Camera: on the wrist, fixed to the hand. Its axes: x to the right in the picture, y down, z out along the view.
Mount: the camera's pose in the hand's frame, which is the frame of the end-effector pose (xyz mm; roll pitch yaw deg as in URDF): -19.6 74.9 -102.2 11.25 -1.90 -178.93
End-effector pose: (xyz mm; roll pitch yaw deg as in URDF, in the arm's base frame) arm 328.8 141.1 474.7 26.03 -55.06 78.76
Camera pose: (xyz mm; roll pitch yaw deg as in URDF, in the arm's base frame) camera 226.0 199.4 424.9 -12.29 53.78 -98.20
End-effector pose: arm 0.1 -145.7 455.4 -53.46 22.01 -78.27
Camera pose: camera -49.5 -91.1 350.5 65.11 -24.00 100.76
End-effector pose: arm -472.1 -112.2 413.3 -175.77 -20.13 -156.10
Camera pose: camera -458.3 -16.1 497.1 -173.43 21.94 22.60
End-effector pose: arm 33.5 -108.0 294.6 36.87 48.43 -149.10
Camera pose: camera 130.6 -191.2 284.8 -27.91 -49.27 33.96
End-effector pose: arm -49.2 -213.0 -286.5 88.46 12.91 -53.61
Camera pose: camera 32.9 -148.8 -211.8 -77.62 -11.88 128.36
